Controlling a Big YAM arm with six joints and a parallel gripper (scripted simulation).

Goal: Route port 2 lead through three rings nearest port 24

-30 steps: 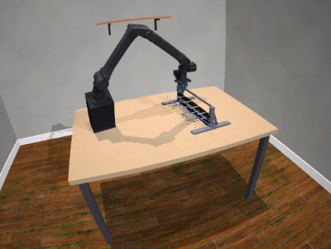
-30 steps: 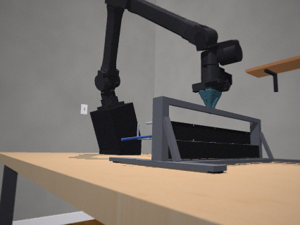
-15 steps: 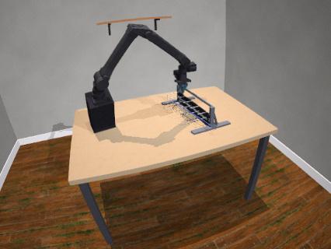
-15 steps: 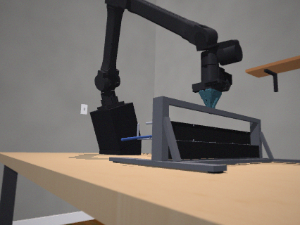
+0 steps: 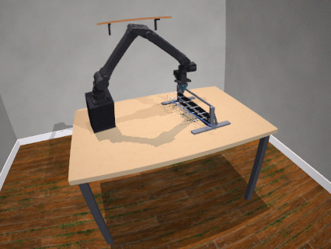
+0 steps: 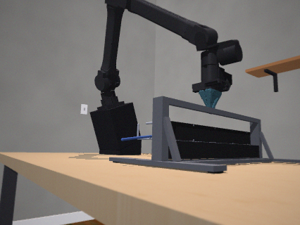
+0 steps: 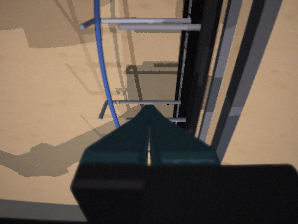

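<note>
Right now the grey rack is 9 cm below my hand, 6 cm ahead of it and 5 cm to the right of it.
</note>
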